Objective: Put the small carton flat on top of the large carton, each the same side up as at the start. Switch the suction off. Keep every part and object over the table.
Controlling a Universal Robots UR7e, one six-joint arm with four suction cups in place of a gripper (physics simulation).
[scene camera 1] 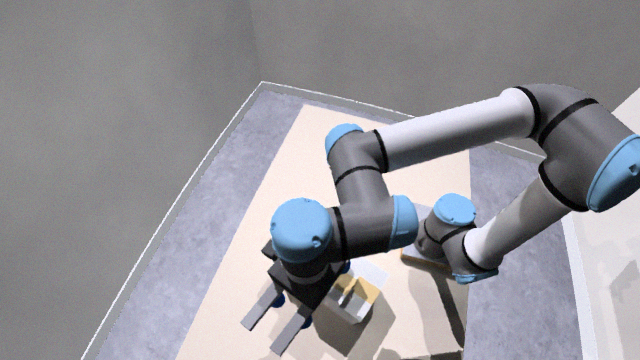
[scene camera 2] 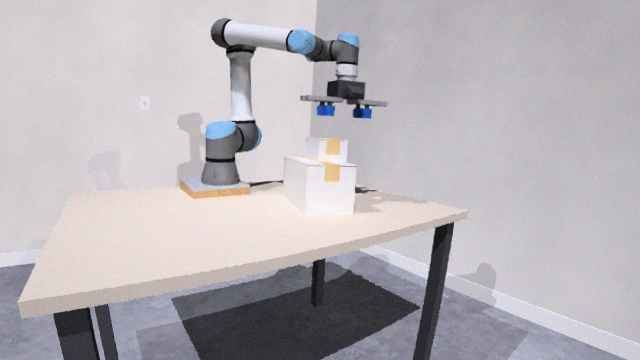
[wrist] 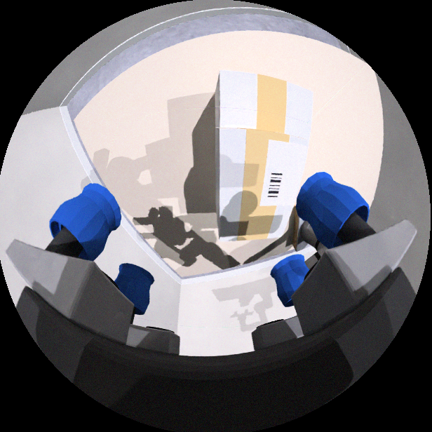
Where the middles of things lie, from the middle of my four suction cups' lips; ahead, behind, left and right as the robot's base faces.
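The small carton (scene camera 2: 318, 149) has my suction cup 130 mm above it, 20 mm past it and 60 mm to the left of it. The large carton (scene camera 2: 315, 188) is 240 mm below my suction cup, 90 mm to the right of it and 30 mm behind it.
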